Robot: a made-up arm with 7 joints. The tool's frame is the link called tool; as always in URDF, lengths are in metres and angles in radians. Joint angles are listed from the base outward.
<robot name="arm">
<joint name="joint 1" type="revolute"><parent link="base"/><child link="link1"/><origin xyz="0 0 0.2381" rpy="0 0 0"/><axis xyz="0 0 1"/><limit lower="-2.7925" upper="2.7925"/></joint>
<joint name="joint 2" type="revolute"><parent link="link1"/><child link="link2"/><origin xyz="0 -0.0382 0.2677" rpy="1.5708 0 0"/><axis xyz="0 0 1"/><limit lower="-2.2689" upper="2.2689"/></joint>
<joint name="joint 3" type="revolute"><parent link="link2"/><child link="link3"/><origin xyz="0 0.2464 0.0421" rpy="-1.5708 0 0"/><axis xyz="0 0 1"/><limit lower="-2.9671" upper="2.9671"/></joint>
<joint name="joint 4" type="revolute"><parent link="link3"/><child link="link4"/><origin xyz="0.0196 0.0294 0.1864" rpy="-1.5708 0 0"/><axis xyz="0 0 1"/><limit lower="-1.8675" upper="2.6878"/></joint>
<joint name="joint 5" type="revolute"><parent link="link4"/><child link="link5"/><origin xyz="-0.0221 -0.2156 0.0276" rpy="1.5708 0 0"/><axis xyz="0 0 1"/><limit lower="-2.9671" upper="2.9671"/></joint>
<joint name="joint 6" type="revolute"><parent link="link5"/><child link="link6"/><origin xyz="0 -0.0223 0.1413" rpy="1.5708 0 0"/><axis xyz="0 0 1"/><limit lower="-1.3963" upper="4.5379"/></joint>
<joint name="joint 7" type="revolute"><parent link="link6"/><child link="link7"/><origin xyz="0.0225 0.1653 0.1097" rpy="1.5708 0 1.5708"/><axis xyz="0 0 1"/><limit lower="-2.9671" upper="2.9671"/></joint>
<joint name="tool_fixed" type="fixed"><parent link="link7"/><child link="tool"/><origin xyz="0 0 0" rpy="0 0 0"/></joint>
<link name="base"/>
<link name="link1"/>
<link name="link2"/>
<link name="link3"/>
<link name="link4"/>
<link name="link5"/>
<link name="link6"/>
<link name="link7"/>
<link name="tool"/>
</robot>
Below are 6 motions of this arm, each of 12 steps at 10 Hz.
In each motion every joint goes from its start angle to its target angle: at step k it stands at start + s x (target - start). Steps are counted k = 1, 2, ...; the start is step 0. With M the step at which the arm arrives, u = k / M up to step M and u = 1 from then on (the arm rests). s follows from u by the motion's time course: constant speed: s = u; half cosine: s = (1 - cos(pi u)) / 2; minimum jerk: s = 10 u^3 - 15 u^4 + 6 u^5.
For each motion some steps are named. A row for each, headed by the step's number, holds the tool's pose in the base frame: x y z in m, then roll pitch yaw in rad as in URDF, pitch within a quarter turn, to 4 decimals.
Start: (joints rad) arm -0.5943 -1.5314 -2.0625 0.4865 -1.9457 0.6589 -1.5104
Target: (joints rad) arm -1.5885 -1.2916 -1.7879 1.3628 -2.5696 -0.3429 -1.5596
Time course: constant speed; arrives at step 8
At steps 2, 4, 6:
2: 0.3055 -0.9326 0.5574 0.0255 -0.7393 2.9196
4: -0.0331 -0.9594 0.6317 0.3192 -0.7177 2.3835
6: -0.3475 -0.8579 0.6716 0.5362 -0.7109 1.8986

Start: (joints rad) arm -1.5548 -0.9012 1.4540 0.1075 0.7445 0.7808 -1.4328
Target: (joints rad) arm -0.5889 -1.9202 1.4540 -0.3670 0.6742 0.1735 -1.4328
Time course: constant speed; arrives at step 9
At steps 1, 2, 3, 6, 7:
1: 0.0577 -0.8443 0.9057 -0.0183 -0.7974 2.8595
2: 0.1385 -0.8786 0.8182 -0.1065 -0.8288 3.0303
3: 0.2239 -0.8950 0.7259 -0.2008 -0.8585 -3.0757
6: 0.4661 -0.8363 0.4339 -0.5282 -0.9303 -2.4933
7: 0.5295 -0.7853 0.3364 -0.6531 -0.9447 -2.2802

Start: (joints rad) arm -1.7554 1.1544 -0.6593 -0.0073 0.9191 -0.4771 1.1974
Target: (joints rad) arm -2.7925 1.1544 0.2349 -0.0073 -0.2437 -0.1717 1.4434
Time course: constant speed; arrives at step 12
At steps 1, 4, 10, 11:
1: 0.0807 0.7982 1.0164 -0.7847 -0.4806 2.7099
4: 0.2874 0.7690 0.9915 -0.7342 -0.3591 2.4597
10: 0.6551 0.5543 0.9361 -0.6207 -0.1316 1.9708
11: 0.7047 0.5003 0.9265 -0.5998 -0.0960 1.8908

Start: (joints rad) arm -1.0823 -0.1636 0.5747 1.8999 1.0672 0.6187 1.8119
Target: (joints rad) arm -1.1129 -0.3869 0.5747 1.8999 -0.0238 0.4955 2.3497
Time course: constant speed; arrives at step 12
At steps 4, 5, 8, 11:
4: 0.3384 -0.4040 0.6489 2.6888 0.5825 -3.0519
5: 0.3432 -0.4130 0.6491 2.7135 0.5112 -3.0237
8: 0.3605 -0.4359 0.6483 2.7864 0.2979 -2.9555
11: 0.3815 -0.4524 0.6449 2.8665 0.0899 -2.9073

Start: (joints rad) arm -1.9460 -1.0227 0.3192 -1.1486 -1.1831 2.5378 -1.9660
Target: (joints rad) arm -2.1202 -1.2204 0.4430 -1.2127 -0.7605 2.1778 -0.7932
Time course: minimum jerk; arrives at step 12
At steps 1, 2, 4, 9, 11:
1: -0.1123 -0.1213 0.9409 -0.6500 -0.4913 -1.7467
2: -0.1156 -0.1207 0.9404 -0.6506 -0.4666 -1.7103
4: -0.1350 -0.1168 0.9373 -0.6396 -0.3343 -1.5019
9: -0.2241 -0.0891 0.9192 -0.4750 -0.0213 -0.6159
11: -0.2382 -0.0837 0.9155 -0.4522 -0.0041 -0.4794

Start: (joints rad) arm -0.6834 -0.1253 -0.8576 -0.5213 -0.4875 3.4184 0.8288
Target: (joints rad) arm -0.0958 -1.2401 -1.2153 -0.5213 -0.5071 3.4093 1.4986
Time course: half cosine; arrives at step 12
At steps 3, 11, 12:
3: 0.0144 -0.0340 1.0884 2.3408 0.4451 -3.0863
11: 0.4924 -0.0318 0.8048 2.3637 -0.9147 2.9914
12: 0.4985 -0.0267 0.7948 2.3863 -0.9411 2.9760

